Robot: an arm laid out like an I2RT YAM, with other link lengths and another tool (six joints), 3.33 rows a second.
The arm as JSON. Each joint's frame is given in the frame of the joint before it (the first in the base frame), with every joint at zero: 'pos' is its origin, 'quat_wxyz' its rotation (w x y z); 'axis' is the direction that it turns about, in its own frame. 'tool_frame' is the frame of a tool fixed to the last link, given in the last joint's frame.
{
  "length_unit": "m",
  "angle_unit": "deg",
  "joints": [
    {
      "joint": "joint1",
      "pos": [
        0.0,
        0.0,
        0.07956
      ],
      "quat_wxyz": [
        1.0,
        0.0,
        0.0,
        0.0
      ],
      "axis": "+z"
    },
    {
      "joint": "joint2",
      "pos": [
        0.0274,
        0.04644,
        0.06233
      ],
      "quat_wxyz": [
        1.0,
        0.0,
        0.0,
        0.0
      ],
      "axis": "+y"
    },
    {
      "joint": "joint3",
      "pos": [
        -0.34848,
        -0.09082,
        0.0
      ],
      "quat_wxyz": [
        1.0,
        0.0,
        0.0,
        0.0
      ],
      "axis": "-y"
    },
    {
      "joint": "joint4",
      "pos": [
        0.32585,
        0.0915,
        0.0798
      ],
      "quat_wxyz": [
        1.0,
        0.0,
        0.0,
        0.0
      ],
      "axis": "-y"
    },
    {
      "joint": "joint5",
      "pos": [
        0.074,
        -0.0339,
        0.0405
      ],
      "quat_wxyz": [
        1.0,
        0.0,
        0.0,
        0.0
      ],
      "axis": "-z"
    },
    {
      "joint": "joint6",
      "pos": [
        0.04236,
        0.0,
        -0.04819
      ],
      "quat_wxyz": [
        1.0,
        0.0,
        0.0,
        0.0
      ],
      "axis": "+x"
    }
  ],
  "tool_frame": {
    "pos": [
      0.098,
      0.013,
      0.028
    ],
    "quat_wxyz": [
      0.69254,
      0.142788,
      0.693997,
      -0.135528
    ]
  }
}
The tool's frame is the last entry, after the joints.
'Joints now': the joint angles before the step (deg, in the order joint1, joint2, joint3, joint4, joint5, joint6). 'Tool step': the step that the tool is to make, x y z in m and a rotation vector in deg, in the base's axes. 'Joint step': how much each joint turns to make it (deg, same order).
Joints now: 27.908 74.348 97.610 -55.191 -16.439 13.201
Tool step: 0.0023 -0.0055 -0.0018 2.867 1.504 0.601
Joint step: -2.146 -0.611 -1.440 1.219 -4.039 1.380
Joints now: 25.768 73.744 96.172 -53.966 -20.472 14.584
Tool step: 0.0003 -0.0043 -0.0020 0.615 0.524 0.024
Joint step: -1.027 -0.428 -0.720 0.124 -1.303 0.121
